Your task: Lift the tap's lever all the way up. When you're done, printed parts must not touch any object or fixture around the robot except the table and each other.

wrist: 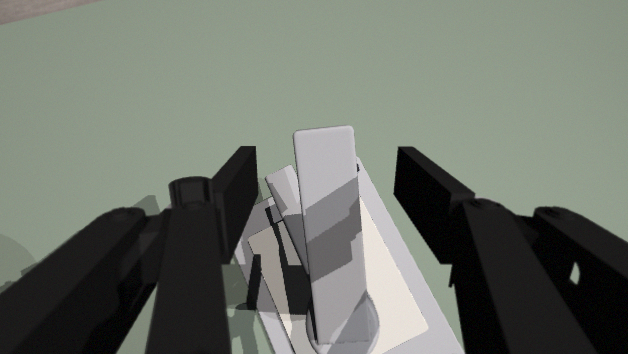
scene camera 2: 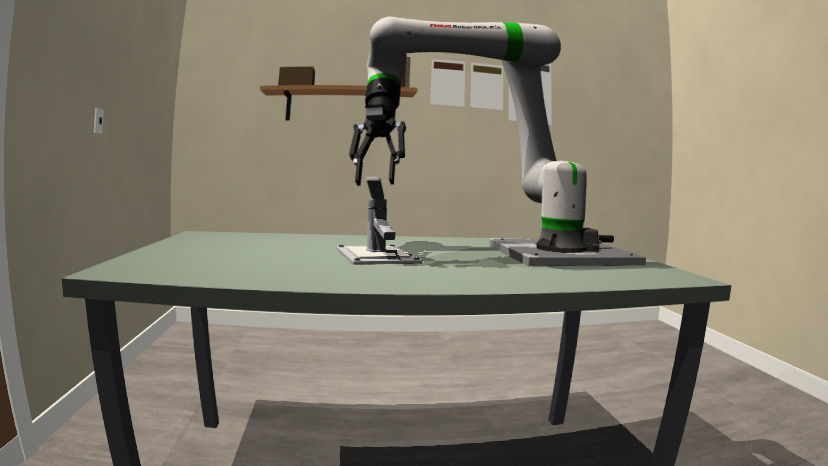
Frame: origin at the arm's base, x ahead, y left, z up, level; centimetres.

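Seen in the pictures: gripper, fingertip midpoint: (wrist: pixel 326 170) (scene camera 2: pixel 374 182); arm's base at its link origin: (scene camera 2: pixel 561 248).
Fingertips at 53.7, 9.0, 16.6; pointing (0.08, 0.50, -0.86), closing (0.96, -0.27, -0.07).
Offsets run from my fingertips to a thing's middle, as dx, dy, dz. "spot": to the spot under its first point. Level surfaces: height alone.
The grey tap @(spot: -1.1, -2.8, -11.3) (scene camera 2: pixel 376 228) stands upright on its base plate on the table. Its lever @(-0.6, -3.6, -1.5) (scene camera 2: pixel 375 187) (wrist: pixel 330 200) is tilted steeply up from the top of the tap body. The spout @(-2.8, -1.8, -11.2) (scene camera 2: pixel 384 229) (wrist: pixel 285 187) sticks out from the body below the lever. My gripper (scene camera 2: pixel 375 182) (wrist: pixel 326 170) is open, with one finger on each side of the lever's raised end. In the wrist view there is a gap between each finger and the lever. The fingertips are near the height of the lever's top end.
The light base plate @(spot: +5.4, -4.8, -18.2) (scene camera 2: pixel 349 254) (wrist: pixel 436 320) lies on the green table @(dz -19.0) (scene camera 2: pixel 231 266) (wrist: pixel 475 75). The robot's mounting plate (scene camera 2: pixel 614 254) is to the right. A wall shelf (scene camera 2: pixel 336 90) with a brown box (scene camera 2: pixel 296 75) hangs behind the arm.
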